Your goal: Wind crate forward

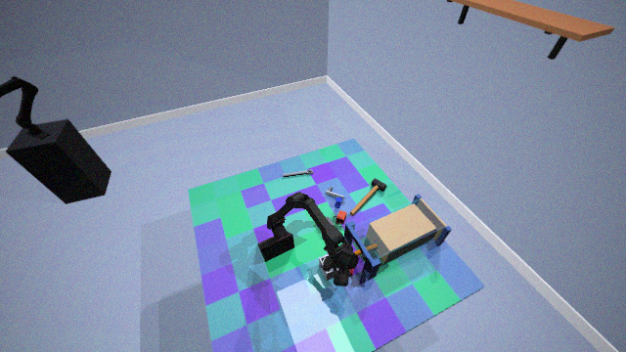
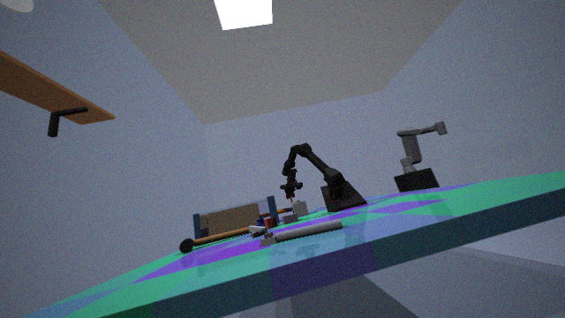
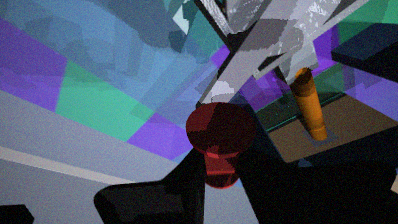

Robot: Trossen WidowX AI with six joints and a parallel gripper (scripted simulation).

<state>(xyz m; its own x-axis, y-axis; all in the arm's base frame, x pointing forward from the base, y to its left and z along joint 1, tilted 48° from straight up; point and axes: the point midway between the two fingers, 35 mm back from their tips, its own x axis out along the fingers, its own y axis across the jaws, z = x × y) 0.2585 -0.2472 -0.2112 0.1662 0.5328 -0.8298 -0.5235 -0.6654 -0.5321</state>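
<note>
The red-knobbed crank handle lies 3 cm behind my gripper tip, 4 cm to the left of it and 3 cm below it. From my gripper tip the other things lie so: blue steel frame 10 cm ahead, 12 cm to the left, 3 cm below; then dark red knob 1 cm behind, 1 cm to the left; then grey hand winch 7 cm behind, 9 cm to the left, 10 cm below.
</note>
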